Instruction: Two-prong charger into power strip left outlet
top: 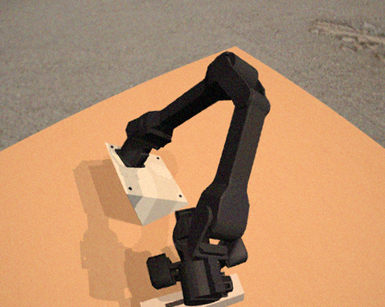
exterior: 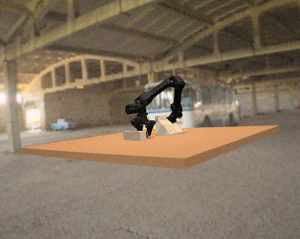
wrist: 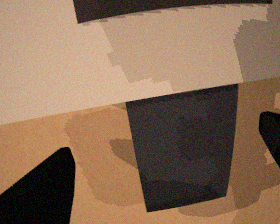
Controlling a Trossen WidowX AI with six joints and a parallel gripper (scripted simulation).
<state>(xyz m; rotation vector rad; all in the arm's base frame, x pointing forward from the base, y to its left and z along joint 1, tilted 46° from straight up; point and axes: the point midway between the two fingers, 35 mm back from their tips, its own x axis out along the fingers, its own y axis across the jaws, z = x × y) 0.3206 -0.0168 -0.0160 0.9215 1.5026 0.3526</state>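
My gripper tip is now 30 mm short of the charger, 10 mm to the left of it and 10 mm below it.
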